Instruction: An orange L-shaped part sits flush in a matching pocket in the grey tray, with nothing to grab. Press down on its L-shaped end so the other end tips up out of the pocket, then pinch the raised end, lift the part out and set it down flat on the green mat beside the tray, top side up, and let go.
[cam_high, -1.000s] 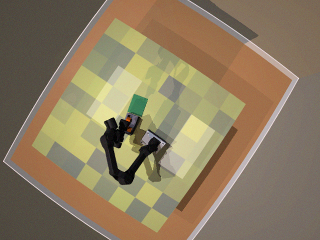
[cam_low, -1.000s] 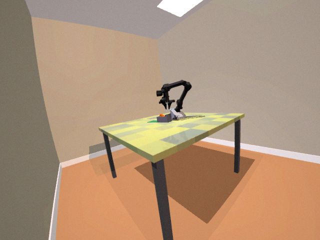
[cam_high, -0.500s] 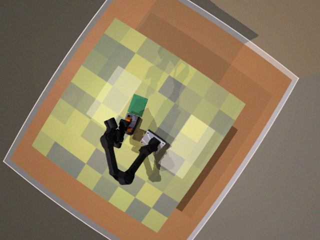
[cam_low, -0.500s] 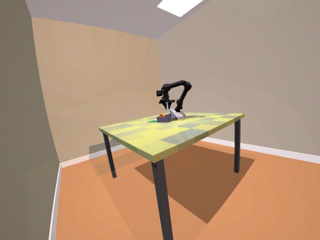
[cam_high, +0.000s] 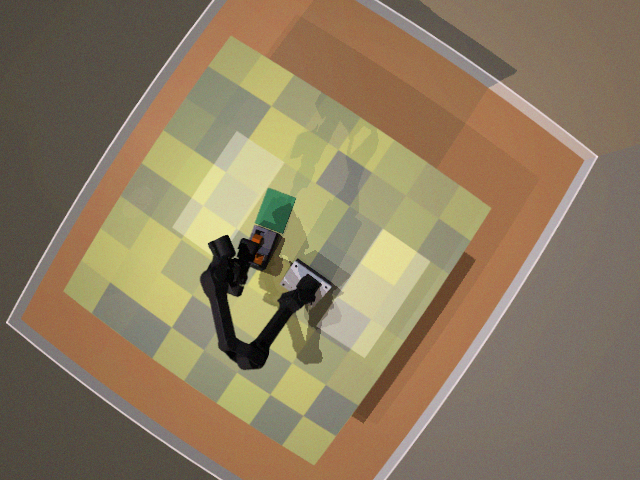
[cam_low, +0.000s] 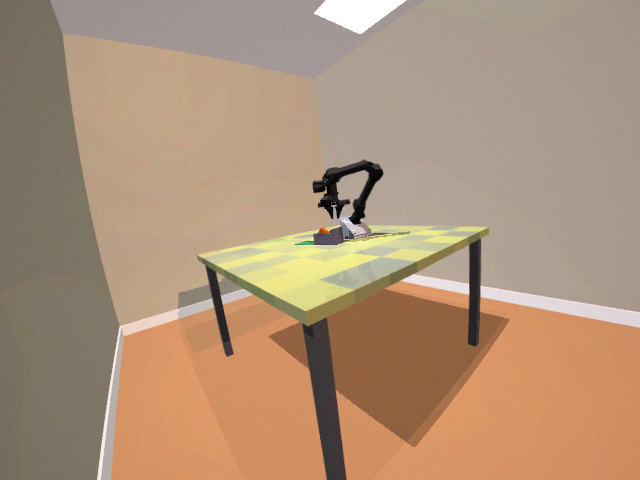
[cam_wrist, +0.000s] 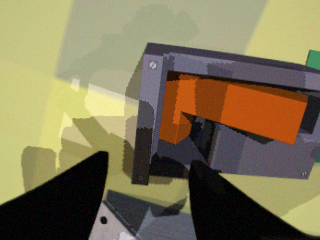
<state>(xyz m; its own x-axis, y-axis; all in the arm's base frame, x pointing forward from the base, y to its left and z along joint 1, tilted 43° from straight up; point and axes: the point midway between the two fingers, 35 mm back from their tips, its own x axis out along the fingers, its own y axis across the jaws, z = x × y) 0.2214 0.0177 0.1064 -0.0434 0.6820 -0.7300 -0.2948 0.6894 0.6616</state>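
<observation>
Now: the orange L-shaped part 10 cm below my gripper tip, 4 cm to the right of it and 1 cm ahead of it. The rest, counted from my gripper tip: green mat 21 cm to the right, 16 cm below, 6 cm ahead.
</observation>
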